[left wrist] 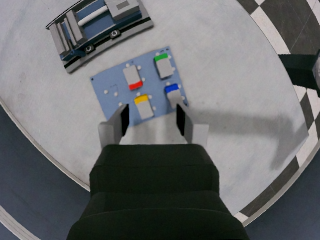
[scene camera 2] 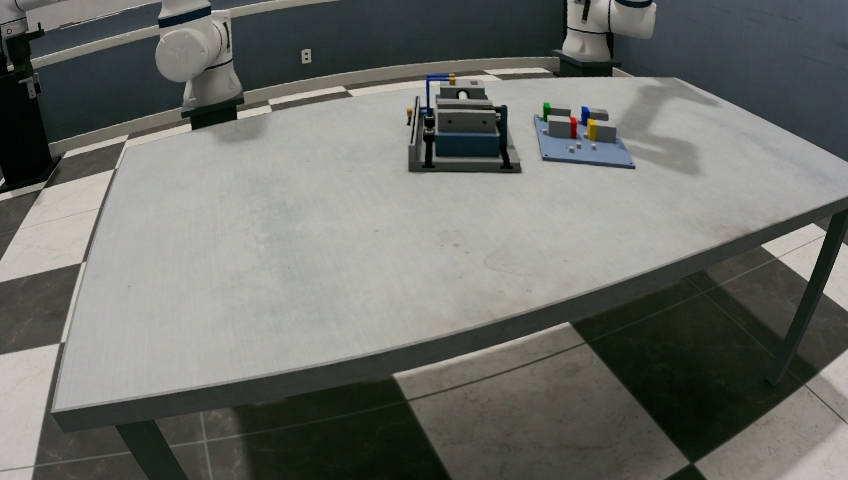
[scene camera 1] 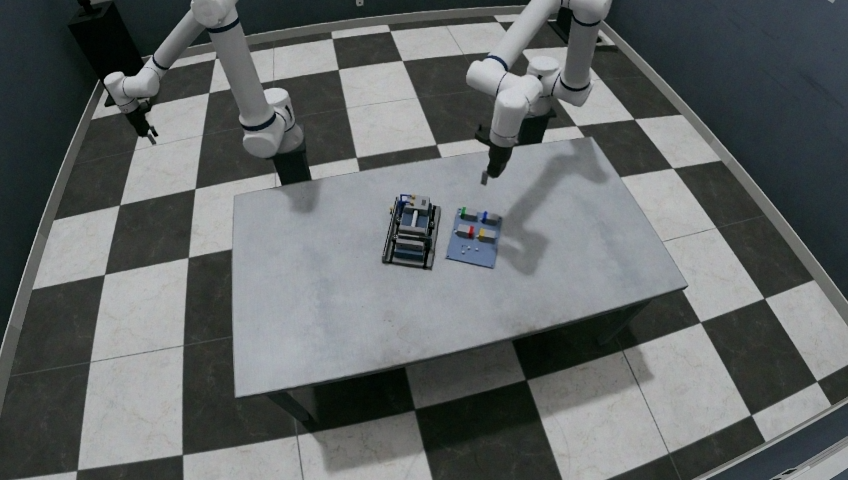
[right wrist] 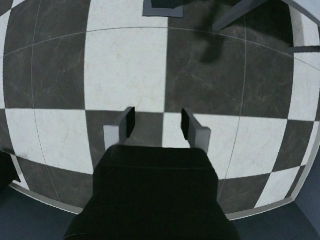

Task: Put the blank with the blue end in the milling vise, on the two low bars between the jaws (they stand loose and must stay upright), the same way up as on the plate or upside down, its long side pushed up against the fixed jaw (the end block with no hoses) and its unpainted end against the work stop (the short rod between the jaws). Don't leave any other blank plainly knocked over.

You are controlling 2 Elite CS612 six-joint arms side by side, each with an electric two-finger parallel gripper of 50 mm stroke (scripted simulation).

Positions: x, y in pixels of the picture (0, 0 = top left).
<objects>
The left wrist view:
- my left gripper: 152, 113
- blue plate: 153, 85
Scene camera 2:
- my right gripper: 36, 95
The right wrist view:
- my right gripper: 157, 117
</objects>
